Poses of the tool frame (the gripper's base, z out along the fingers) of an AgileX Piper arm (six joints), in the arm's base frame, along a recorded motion.
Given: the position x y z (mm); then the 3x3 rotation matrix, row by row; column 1 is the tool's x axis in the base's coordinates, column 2 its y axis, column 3 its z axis. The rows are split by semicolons.
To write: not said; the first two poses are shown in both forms.
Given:
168 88 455; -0.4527 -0.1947 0.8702; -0.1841 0.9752 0.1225; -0.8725 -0.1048 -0.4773
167 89 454; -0.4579 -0.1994 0.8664; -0.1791 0.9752 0.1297; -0.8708 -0.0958 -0.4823
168 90 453; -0.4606 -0.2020 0.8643; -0.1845 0.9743 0.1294; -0.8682 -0.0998 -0.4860
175 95 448; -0.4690 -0.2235 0.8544; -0.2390 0.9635 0.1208; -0.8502 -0.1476 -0.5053
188 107 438; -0.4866 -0.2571 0.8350; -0.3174 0.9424 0.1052; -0.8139 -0.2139 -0.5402
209 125 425; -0.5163 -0.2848 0.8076; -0.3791 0.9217 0.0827; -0.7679 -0.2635 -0.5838
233 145 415; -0.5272 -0.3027 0.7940; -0.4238 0.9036 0.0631; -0.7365 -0.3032 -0.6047
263 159 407; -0.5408 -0.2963 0.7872; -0.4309 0.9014 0.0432; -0.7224 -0.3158 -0.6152
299 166 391; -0.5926 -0.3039 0.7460; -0.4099 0.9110 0.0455; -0.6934 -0.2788 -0.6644
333 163 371; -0.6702 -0.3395 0.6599; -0.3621 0.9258 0.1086; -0.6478 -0.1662 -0.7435
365 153 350; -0.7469 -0.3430 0.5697; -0.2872 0.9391 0.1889; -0.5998 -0.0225 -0.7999
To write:
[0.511 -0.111 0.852 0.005 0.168 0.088 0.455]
[0.509 -0.111 0.854 0.010 0.167 0.089 0.454]
[0.507 -0.113 0.855 0.009 0.168 0.090 0.453]
[0.497 -0.135 0.857 -0.008 0.175 0.095 0.448]
[0.478 -0.167 0.862 -0.032 0.188 0.107 0.438]
[0.453 -0.191 0.869 -0.052 0.209 0.125 0.425]
[0.439 -0.208 0.871 -0.069 0.233 0.145 0.415]
[0.432 -0.208 0.874 -0.078 0.263 0.159 0.407]
[0.404 -0.201 0.890 -0.066 0.299 0.166 0.391]
[0.358 -0.192 0.914 -0.016 0.333 0.163 0.371]
[0.313 -0.169 0.934 0.045 0.365 0.153 0.350]

